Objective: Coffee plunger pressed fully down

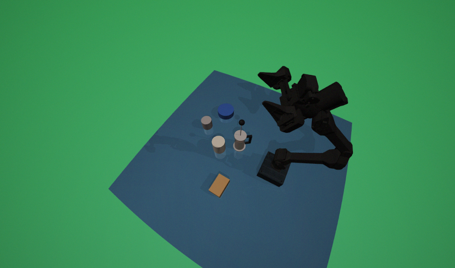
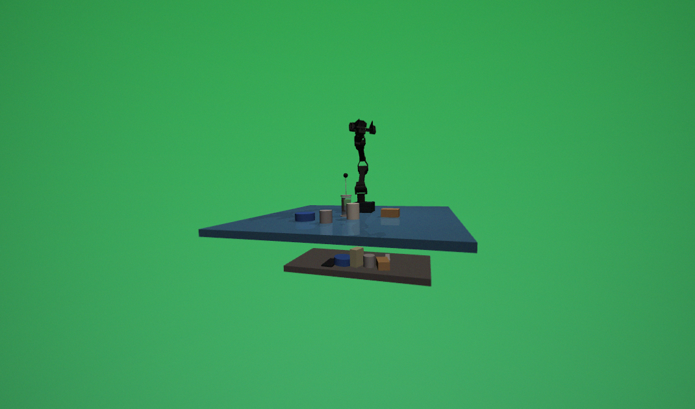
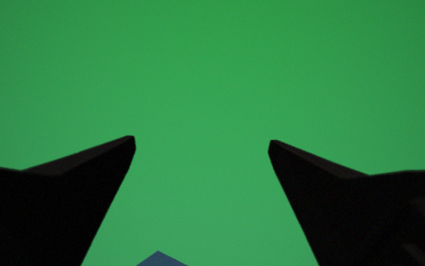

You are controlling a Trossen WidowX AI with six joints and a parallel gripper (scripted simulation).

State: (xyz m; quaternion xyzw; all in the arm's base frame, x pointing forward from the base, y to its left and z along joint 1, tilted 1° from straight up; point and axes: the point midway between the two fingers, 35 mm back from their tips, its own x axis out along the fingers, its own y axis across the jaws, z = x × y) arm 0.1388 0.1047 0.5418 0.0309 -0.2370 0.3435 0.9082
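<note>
Now: gripper tip 500 mm above the coffee press, 120 mm to the left of it and 100 mm short of it. Also, from my gripper tip: pale cylinder 580 mm below, 200 mm ahead, 10 mm to the right.
</note>
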